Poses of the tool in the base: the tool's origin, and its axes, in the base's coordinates. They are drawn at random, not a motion.
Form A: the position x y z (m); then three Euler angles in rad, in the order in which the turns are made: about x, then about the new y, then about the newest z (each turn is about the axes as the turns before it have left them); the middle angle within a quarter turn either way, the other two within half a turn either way.
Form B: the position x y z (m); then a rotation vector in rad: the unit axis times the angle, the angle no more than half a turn. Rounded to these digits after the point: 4 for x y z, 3 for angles.
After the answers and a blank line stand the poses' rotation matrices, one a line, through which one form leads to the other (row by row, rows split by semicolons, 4 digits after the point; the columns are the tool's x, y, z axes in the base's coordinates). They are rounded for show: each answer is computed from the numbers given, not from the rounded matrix.
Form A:
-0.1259 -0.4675 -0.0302 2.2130 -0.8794 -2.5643
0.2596 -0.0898 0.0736 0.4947 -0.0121 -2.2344
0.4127 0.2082 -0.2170 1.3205 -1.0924 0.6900
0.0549 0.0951 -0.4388 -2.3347 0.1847 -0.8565
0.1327 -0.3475 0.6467 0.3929 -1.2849 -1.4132
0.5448 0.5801 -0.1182 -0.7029 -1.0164 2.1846
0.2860 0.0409 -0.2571 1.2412 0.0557 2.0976
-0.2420 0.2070 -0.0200 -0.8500 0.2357 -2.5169
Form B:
-0.1259 -0.4675 -0.0302 -1.125 -1.965 1.353
0.2596 -0.0898 0.0736 0.282 0.544 -2.183
0.4127 0.2082 -0.2170 0.777 -1.234 -0.157
0.0549 0.0951 -0.4388 -2.229 -0.913 -0.629
0.1327 -0.3475 0.6467 1.199 -0.828 -1.435
0.5448 0.5801 -0.1182 -1.498 0.156 2.217
0.2860 0.0409 -0.2571 0.786 -1.251 1.811
-0.2420 0.2070 -0.0200 -0.626 -0.980 -2.407

-0.5343 0.3480 -0.7704; 0.8438 0.1652 -0.5106; -0.0504 -0.9228 -0.3819
-0.6159 0.7877 -0.0121; -0.6898 -0.5466 -0.4747; -0.3806 -0.2840 0.8800
0.3550 -0.2930 -0.8877; -0.5057 0.7385 -0.4460; 0.7863 0.6072 0.1140
0.6439 0.7427 0.1837; 0.4358 -0.5534 0.7099; 0.6288 -0.3771 -0.6800
0.0443 0.2785 -0.9594; -0.9700 -0.2178 -0.1080; -0.2390 0.9354 0.2605
-0.3032 -0.4303 -0.8502; 0.3071 -0.8887 0.3403; -0.9021 -0.1579 0.4017
-0.5020 -0.8631 0.0557; 0.2533 -0.2083 -0.9447; 0.8269 -0.4601 0.3232
-0.7887 0.5687 0.2335; -0.2437 -0.6379 0.7305; 0.5644 0.5193 0.6417

